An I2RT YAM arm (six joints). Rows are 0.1 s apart.
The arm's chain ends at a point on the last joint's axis. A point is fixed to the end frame.
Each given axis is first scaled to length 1.
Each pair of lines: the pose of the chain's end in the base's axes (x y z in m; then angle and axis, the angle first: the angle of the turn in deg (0 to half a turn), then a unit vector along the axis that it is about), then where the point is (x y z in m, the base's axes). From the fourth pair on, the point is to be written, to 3 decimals.
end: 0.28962 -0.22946 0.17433 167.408 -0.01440 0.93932 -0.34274
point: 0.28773 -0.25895 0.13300
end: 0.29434 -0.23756 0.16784 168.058 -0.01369 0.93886 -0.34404
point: 0.29187 -0.26715 0.12661
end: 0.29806 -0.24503 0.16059 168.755 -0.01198 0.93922 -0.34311
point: 0.29495 -0.27451 0.11933
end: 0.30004 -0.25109 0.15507 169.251 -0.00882 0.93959 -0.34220
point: 0.296 -0.280 0.114
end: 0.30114 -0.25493 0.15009 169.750 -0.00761 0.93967 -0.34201
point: 0.297 -0.284 0.109
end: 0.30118 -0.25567 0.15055 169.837 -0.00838 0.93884 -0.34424
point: 0.297 -0.285 0.109
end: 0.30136 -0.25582 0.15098 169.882 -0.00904 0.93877 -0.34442
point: 0.297 -0.285 0.110
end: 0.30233 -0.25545 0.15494 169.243 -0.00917 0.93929 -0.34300
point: 0.299 -0.285 0.114
